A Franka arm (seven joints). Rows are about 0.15 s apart.
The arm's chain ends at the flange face. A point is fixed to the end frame.
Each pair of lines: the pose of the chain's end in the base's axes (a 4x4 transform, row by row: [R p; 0 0 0 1], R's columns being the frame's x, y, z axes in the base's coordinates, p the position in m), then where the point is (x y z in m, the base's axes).
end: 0.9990, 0.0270, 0.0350, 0.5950; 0.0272, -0.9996, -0.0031, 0.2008; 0.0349, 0.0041, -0.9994, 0.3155; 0, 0, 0, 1
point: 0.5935 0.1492 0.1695
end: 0.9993, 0.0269, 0.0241, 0.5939; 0.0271, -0.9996, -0.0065, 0.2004; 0.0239, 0.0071, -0.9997, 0.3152; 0, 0, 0, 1
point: 0.5908 0.1483 0.1694
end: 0.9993, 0.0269, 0.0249, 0.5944; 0.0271, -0.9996, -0.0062, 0.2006; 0.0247, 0.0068, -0.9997, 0.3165; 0, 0, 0, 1
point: 0.5914 0.1485 0.1707
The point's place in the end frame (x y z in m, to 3 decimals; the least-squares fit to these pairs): -0.008 0.051 0.146
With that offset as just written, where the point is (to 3 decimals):
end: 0.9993, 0.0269, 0.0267, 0.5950; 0.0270, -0.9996, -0.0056, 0.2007; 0.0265, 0.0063, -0.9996, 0.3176; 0, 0, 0, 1
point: 0.592 0.149 0.172
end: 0.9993, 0.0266, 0.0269, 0.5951; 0.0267, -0.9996, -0.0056, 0.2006; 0.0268, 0.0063, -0.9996, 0.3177; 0, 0, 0, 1
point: 0.592 0.149 0.172
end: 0.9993, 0.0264, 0.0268, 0.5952; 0.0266, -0.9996, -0.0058, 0.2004; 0.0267, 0.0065, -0.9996, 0.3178; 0, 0, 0, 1
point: 0.592 0.148 0.172
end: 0.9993, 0.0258, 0.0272, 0.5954; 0.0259, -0.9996, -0.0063, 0.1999; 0.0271, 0.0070, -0.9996, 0.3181; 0, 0, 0, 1
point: 0.593 0.148 0.172
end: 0.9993, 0.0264, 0.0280, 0.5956; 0.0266, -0.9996, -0.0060, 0.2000; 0.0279, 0.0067, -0.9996, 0.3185; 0, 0, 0, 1
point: 0.593 0.148 0.173
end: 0.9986, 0.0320, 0.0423, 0.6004; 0.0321, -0.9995, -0.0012, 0.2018; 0.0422, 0.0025, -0.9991, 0.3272; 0, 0, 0, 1
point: 0.600 0.150 0.181
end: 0.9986, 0.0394, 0.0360, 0.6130; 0.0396, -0.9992, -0.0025, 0.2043; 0.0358, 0.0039, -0.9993, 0.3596; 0, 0, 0, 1
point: 0.612 0.153 0.214
